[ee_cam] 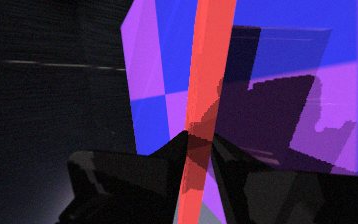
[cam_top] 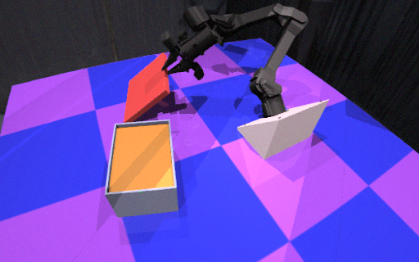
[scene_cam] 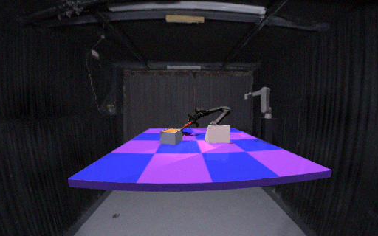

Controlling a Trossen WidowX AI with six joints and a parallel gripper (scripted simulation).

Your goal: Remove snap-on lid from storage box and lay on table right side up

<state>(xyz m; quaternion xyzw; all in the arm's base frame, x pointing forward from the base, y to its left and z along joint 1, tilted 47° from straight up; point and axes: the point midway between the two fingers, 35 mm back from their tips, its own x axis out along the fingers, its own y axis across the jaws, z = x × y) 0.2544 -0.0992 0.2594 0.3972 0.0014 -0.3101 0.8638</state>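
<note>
Now: the red lid 6 cm ahead of my gripper tip, 5 cm below it and 2 cm to the right of it. The rest, counted from my gripper tip: storage box (31 cm to the left, 14 cm ahead, 6 cm below).
</note>
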